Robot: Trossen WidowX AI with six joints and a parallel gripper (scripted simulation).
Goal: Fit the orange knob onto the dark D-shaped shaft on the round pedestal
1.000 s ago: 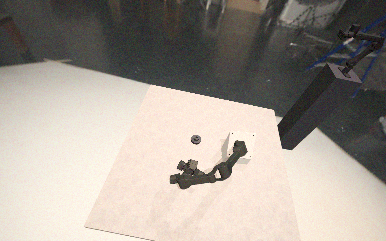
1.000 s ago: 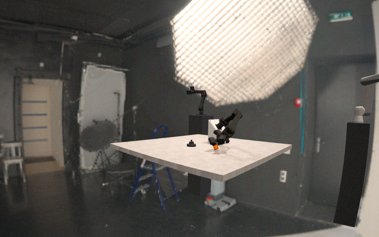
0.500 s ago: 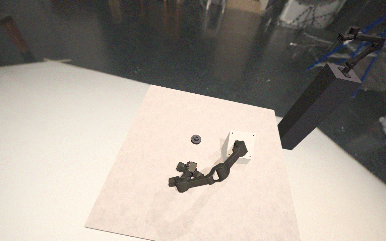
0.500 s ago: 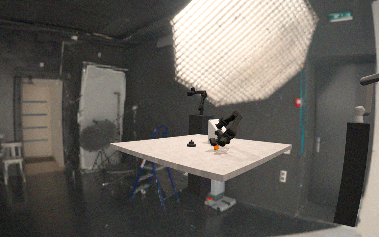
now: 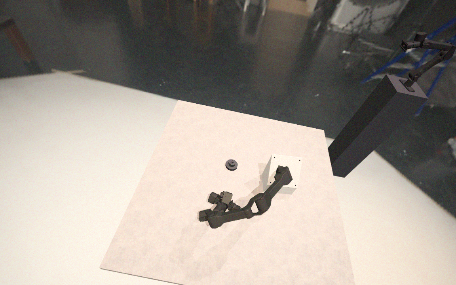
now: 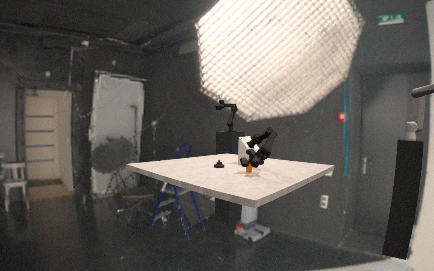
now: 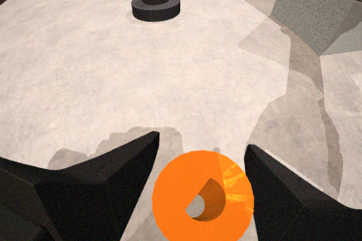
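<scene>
The dark round pedestal lies 270 mm to the right of my gripper tip, 10 mm below it and 10 mm ahead of it. From my gripper tip the other things lie so: orange knob: 20 mm to the left, 10 mm below, 10 mm ahead.
</scene>
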